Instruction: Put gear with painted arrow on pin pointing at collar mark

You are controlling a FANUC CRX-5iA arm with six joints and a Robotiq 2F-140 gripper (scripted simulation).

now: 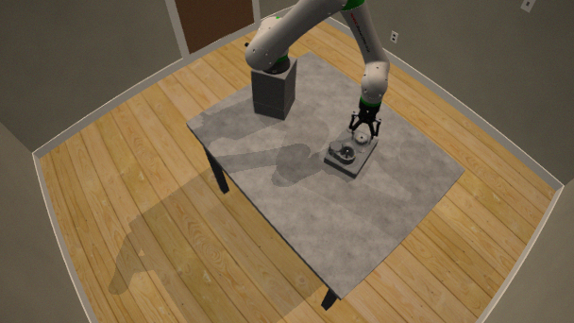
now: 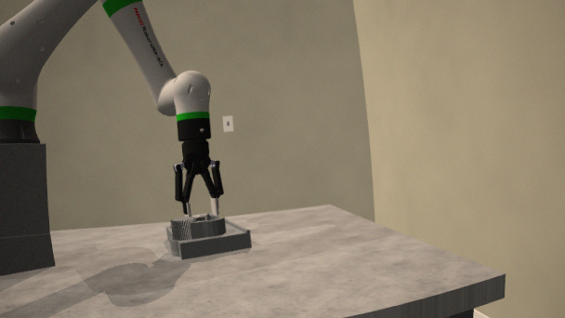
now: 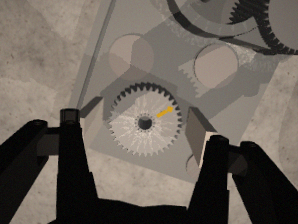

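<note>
Right now the loose gear is 20 mm below my hand.
</note>
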